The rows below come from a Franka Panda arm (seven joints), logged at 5 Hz.
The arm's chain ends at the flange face. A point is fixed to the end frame.
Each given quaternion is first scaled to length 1.
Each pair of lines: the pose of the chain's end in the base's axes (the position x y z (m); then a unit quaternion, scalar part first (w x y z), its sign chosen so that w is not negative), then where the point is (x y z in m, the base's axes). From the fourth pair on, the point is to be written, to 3 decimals.
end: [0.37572 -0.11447 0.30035 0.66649 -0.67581 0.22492 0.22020]
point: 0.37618 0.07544 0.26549
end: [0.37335 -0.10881 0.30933 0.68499 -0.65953 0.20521 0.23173]
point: 0.36908 0.08281 0.28601
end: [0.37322 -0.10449 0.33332 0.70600 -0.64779 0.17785 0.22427]
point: 0.36771 0.08806 0.32002
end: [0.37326 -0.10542 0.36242 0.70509 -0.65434 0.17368 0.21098]
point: 0.370 0.087 0.346
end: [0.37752 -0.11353 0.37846 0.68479 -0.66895 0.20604 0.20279]
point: 0.381 0.077 0.350
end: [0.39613 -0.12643 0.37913 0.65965 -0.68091 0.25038 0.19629]
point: 0.408 0.062 0.337
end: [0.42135 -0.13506 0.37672 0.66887 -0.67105 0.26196 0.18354]
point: 0.441 0.053 0.337
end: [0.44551 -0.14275 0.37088 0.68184 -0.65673 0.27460 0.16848]
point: 0.475 0.045 0.336
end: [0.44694 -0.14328 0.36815 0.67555 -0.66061 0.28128 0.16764]
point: 0.477 0.044 0.330
